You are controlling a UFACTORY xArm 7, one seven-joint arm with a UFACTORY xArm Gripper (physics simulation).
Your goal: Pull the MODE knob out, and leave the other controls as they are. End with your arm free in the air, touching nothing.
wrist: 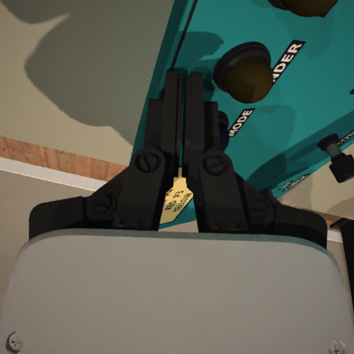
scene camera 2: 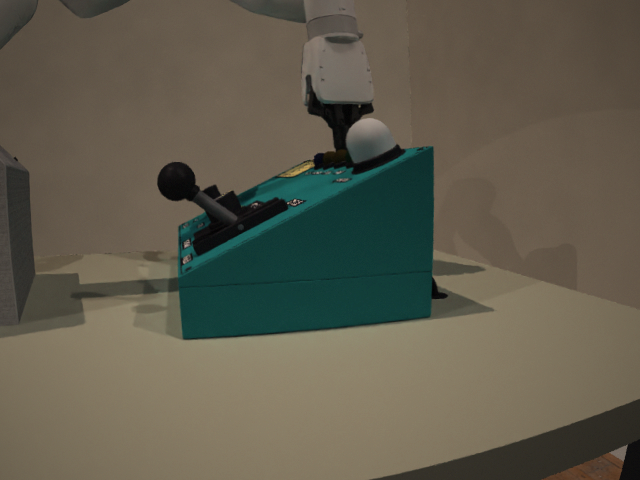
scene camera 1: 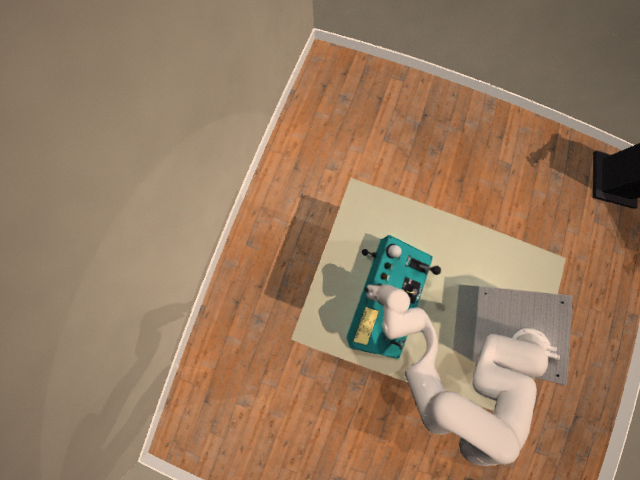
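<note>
A teal control box (scene camera 1: 383,347) (scene camera 2: 310,304) (wrist: 320,100) stands on the table. The dark blue round knob (scene camera 2: 318,159) (wrist: 224,134) beside the MODE label (wrist: 241,122) sits on its sloped top. My right finger hides much of this knob in the wrist view, so how far out it stands cannot be told. My gripper (scene camera 2: 339,146) (wrist: 182,93) is shut with nothing between its fingers. The fingertips are low over the box top, close to the knob; whether they touch it is unclear. An amber dome (scene camera 2: 337,156) (wrist: 249,79) is beside the knob.
The box also carries a white dome (scene camera 1: 393,251) (scene camera 2: 369,138), a lever with a black ball (scene camera 1: 436,269) (scene camera 2: 176,180) and a yellow label plate (scene camera 1: 366,326) (scene camera 2: 297,169) (wrist: 176,202). A small black lever (scene camera 1: 364,252) sticks out behind. A grey block (scene camera 1: 522,312) (scene camera 2: 10,258) stands nearby.
</note>
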